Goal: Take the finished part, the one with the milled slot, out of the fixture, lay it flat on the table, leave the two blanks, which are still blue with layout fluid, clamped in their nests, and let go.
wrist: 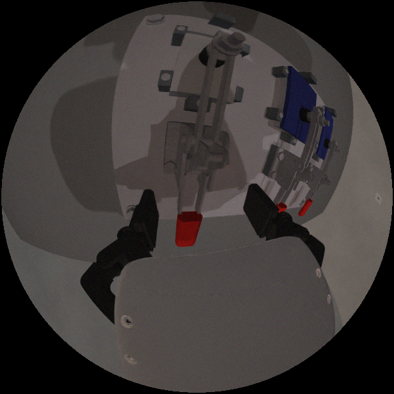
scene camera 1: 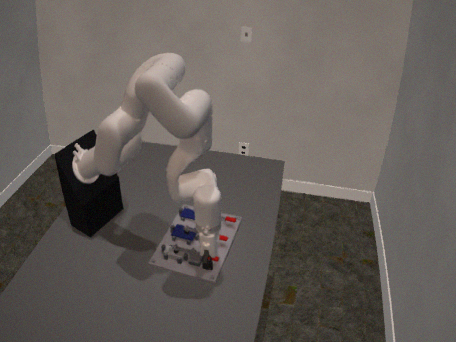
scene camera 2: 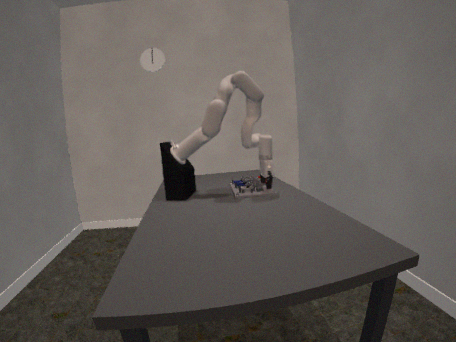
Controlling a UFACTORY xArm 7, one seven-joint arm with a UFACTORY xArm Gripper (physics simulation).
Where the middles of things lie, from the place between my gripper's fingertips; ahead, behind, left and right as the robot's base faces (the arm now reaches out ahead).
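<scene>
I am looking at the fixture plate (scene camera 1: pixel 229 229), which is 30 mm below my hand, 110 mm to the left of it and 50 mm behind it. As for the finished part (wrist: pixel 188 74), my hand is 10 mm to the right of it and 120 mm past it.
</scene>
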